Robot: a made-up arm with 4 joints.
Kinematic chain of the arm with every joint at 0, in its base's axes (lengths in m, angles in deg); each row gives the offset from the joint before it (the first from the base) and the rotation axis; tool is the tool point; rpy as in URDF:
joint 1: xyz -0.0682 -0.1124 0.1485 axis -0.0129 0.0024 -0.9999
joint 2: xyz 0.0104 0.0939 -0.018 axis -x
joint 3: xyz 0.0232 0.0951 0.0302 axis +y
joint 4: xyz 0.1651 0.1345 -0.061 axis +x
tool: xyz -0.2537 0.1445 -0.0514 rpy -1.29 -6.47 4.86
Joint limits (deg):
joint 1: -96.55..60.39
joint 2: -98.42..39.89
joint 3: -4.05..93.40
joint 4: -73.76..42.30
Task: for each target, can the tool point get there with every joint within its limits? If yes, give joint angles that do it. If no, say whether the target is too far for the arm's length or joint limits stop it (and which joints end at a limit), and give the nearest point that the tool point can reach.
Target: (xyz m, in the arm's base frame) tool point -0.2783 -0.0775 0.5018
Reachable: yes | joints -60.20 -66.69 41.84 20.67
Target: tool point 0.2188 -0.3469 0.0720
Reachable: no: joint limits stop it (at a limit: joint 1, joint 2, joint 3, joint 4) | nearest point 0.0218 -0.2811 0.3259 | short by 0.328 m
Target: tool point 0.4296 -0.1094 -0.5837
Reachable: no: too far | nearest point 0.1634 0.0691 -0.1942 | short by 0.504 m
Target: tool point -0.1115 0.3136 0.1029
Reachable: yes | joints 19.29 23.26 82.81 -51.07
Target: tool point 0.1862 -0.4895 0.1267
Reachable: no: joint limits stop it (at a limit: joint 1, joint 2, joint 3, joint 4) | nearest point 0.0218 -0.2811 0.3259 | short by 0.332 m
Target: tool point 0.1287 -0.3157 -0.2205
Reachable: no: joint limits stop it (at a limit: joint 1, joint 2, joint 3, joint 4) | nearest point 0.0327 -0.0110 -0.1584 | short by 0.325 m
